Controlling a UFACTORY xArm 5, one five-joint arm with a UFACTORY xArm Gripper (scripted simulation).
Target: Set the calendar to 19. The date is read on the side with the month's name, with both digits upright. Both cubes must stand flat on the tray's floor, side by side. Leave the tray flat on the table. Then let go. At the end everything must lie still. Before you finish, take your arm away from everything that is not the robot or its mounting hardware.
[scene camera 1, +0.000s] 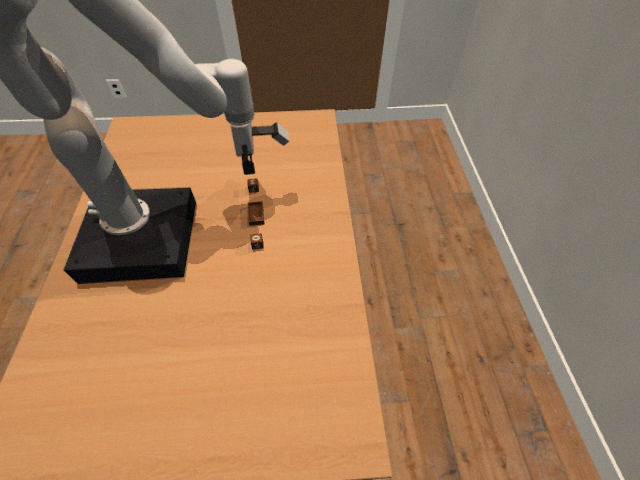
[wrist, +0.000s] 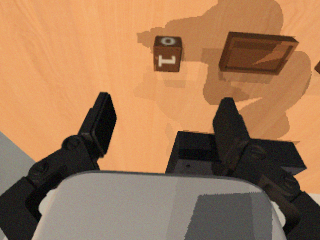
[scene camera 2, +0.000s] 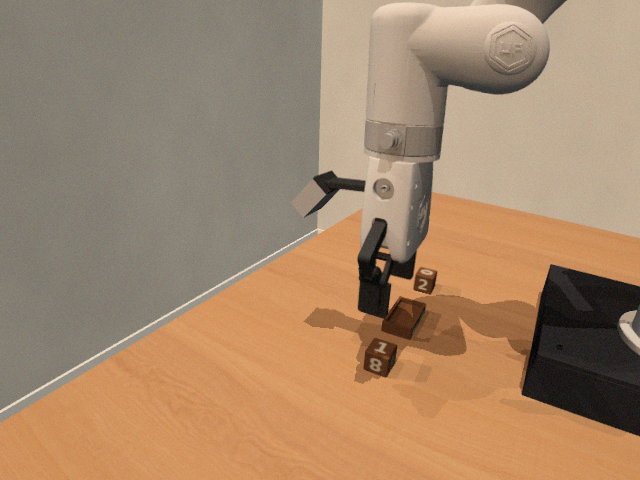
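Note:
In the pictures: the gripper, a brown tray. Wrist view: the gripper as well.

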